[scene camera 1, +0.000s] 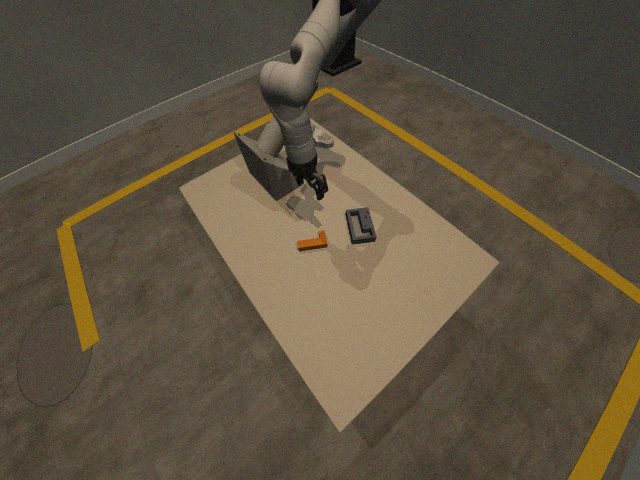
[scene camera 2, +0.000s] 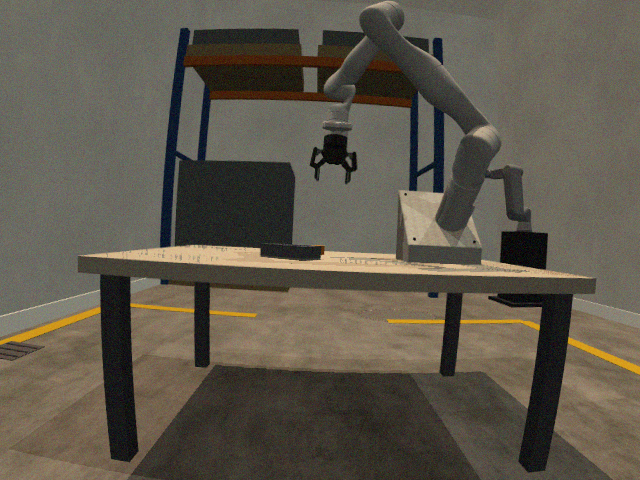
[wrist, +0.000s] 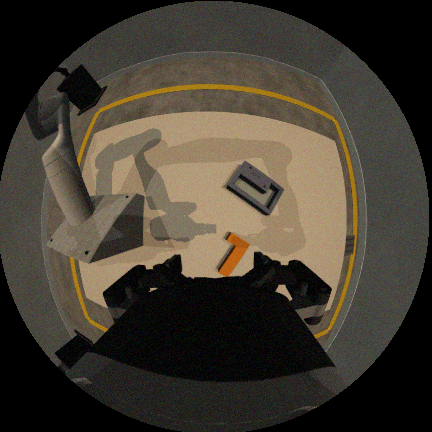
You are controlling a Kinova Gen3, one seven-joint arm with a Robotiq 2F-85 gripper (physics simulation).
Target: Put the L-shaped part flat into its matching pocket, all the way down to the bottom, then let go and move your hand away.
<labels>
The gripper shows in scene camera 1 (310,190), in scene camera 2 and in the wrist view. The same spot on the gripper: (wrist: 310,294) is (scene camera 2: 316,149).
</labels>
